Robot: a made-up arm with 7 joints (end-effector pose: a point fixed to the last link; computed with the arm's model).
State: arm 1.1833 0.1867 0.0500 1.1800 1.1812 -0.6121 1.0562
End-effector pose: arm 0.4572 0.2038 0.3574 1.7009 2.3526 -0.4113
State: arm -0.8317 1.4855 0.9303 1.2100 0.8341 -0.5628 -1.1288
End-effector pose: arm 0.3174 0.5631 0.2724 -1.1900 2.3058 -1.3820
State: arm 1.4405 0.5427 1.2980 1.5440 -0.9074 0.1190 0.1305
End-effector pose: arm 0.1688 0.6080 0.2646 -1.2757 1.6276 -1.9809
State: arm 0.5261 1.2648 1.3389 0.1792 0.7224 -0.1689 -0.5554
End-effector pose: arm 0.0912 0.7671 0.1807 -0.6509 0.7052 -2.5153
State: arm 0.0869 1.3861 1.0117 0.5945 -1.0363 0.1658 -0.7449
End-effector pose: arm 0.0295 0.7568 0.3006 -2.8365 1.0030 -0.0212
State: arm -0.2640 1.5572 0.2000 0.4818 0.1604 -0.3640 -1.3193
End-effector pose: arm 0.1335 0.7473 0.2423 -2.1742 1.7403 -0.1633
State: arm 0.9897 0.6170 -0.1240 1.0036 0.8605 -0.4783 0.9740
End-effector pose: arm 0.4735 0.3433 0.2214 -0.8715 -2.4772 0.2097
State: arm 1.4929 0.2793 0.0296 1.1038 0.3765 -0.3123 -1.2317
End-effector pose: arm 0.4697 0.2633 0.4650 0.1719 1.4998 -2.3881
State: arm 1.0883 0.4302 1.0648 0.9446 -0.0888 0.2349 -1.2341
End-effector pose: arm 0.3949 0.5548 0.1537 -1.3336 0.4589 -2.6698
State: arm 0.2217 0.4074 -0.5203 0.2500 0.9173 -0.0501 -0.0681
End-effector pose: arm 0.1735 0.3059 -0.3205 0.7602 -0.6832 1.0187
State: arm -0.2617 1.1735 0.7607 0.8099 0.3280 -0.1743 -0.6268
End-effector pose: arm 0.1622 0.6955 0.1446 1.9962 -1.8435 1.1833
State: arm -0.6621 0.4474 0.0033 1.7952 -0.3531 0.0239 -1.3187
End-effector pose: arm 0.0936 0.2733 -0.1121 1.5543 -2.0752 0.7136
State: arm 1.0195 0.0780 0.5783 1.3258 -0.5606 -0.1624 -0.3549
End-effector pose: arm 0.4825 0.3465 0.2220 -0.8480 2.5159 -1.6632
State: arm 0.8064 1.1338 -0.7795 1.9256 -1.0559 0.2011 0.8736
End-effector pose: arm 0.3209 0.3091 0.1950 1.2401 -1.4784 -1.5415
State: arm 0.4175 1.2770 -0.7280 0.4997 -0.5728 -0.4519 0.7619
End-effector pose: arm 0.1338 0.7014 0.0442 0.7028 -0.4183 -0.9448
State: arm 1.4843 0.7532 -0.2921 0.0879 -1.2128 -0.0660 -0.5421
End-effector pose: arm 0.4300 0.6145 0.1642 2.0519 -1.8480 -0.1655
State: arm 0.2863 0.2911 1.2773 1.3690 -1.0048 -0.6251 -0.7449
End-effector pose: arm 0.1567 0.5730 -0.0146 -1.9988 1.9169 -0.7370
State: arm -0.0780 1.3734 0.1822 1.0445 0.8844 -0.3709 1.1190
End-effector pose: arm 0.2600 0.5685 0.1683 -0.0442 -1.6757 -0.0944
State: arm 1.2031 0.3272 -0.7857 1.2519 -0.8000 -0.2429 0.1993
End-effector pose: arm 0.5246 0.1137 0.2137 0.4665 -2.6813 -1.1209
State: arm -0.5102 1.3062 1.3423 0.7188 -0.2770 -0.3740 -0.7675
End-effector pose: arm 0.0834 0.7518 0.2863 -2.1973 1.8172 -0.4857
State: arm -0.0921 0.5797 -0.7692 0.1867 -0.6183 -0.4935 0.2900
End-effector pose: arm -0.0739 0.4814 -0.2782 0.1428 -0.4386 -0.9177
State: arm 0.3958 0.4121 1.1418 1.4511 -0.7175 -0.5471 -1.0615
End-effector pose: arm 0.1968 0.5815 0.0946 -1.4869 1.4926 -0.9812
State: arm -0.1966 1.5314 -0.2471 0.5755 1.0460 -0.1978 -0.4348
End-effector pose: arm 0.1518 0.6992 0.1318 1.8109 -1.5081 0.7861
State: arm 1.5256 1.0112 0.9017 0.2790 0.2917 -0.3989 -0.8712
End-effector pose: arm 0.2789 0.7143 0.2855 -0.3438 0.5989 -2.4426
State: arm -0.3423 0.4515 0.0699 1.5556 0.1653 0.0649 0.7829
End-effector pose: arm 0.1617 0.2721 -0.1241 -0.2324 -1.1696 0.1823
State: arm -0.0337 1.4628 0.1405 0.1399 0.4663 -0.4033 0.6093
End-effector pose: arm 0.0418 0.7547 0.1596 1.2078 -1.2803 0.4411
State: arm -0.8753 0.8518 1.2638 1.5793 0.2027 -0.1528 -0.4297
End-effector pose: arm 0.1161 0.5899 0.1846 1.7116 -2.1839 0.6391
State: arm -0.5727 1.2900 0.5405 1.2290 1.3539 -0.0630 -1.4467
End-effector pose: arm 0.2561 0.5536 0.1501 1.9357 -1.1824 2.0642
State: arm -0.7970 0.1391 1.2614 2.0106 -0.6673 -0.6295 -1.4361
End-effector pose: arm -0.0330 0.4751 0.1046 -1.5312 1.9283 -0.2140
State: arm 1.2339 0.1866 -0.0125 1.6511 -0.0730 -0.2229 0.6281
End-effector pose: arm 0.3940 0.1675 0.3962 -0.4687 -3.0919 -0.1653
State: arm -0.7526 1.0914 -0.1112 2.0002 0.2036 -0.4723 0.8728
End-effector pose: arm 0.0979 0.2773 -0.0154 -0.7658 -1.1675 -0.7288
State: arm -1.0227 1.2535 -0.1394 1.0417 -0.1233 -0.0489 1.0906
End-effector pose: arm -0.0478 0.5871 -0.0192 0.1414 0.2668 -0.6656
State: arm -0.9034 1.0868 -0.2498 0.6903 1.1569 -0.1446 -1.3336
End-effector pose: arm -0.1147 0.5884 -0.0818 2.5574 -0.7263 0.4223
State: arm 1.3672 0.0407 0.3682 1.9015 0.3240 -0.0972 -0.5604
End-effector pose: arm 0.2680 0.2344 0.4626 0.8536 1.7687 -1.7013
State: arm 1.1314 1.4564 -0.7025 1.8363 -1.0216 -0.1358 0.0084
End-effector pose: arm 0.2784 0.3969 0.3507 -1.5536 1.9882 1.5463
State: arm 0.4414 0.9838 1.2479 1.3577 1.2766 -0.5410 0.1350
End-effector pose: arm 0.0621 0.5877 0.3824 0.3407 1.9337 -1.1483
